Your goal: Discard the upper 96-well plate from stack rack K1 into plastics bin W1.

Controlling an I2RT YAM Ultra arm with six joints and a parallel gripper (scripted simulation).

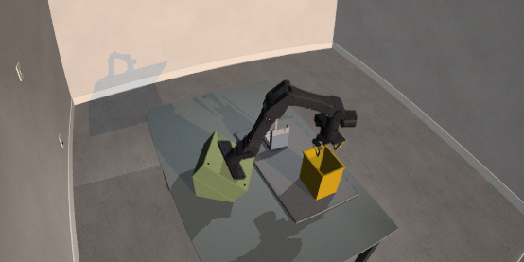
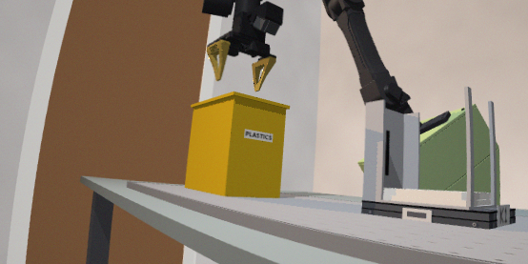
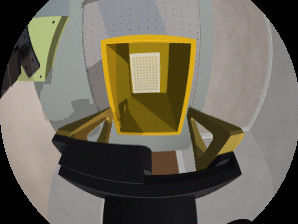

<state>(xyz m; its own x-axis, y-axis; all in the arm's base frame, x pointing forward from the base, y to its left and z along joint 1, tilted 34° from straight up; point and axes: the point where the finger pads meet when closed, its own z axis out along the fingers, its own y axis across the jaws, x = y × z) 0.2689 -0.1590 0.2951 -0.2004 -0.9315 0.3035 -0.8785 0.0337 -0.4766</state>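
Right now the yellow plastics bin W1 is 14 cm below my hand.
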